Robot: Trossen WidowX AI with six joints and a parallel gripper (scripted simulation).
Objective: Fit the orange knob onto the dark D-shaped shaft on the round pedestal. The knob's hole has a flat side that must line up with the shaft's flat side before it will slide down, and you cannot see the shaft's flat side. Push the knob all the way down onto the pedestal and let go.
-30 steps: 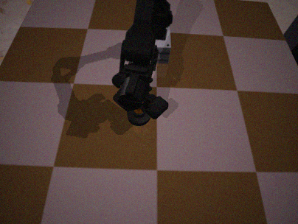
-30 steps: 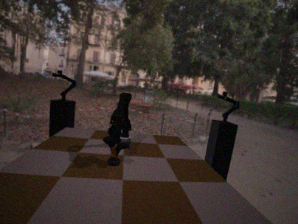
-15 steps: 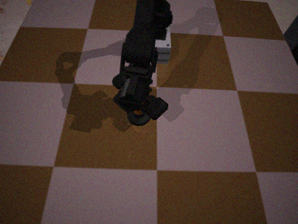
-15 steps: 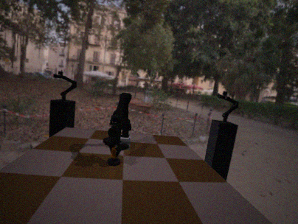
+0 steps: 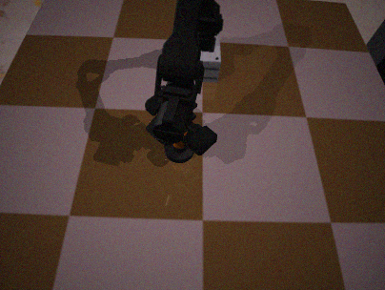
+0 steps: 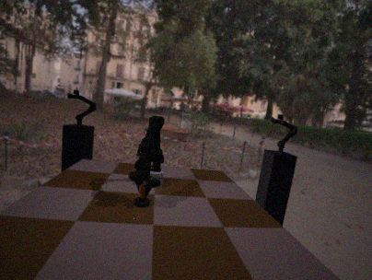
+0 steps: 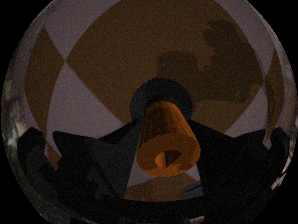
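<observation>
Right now the orange knob is 20 mm above my gripper tip. Round my gripper tip: dark round pedestal: 20 mm below.
</observation>
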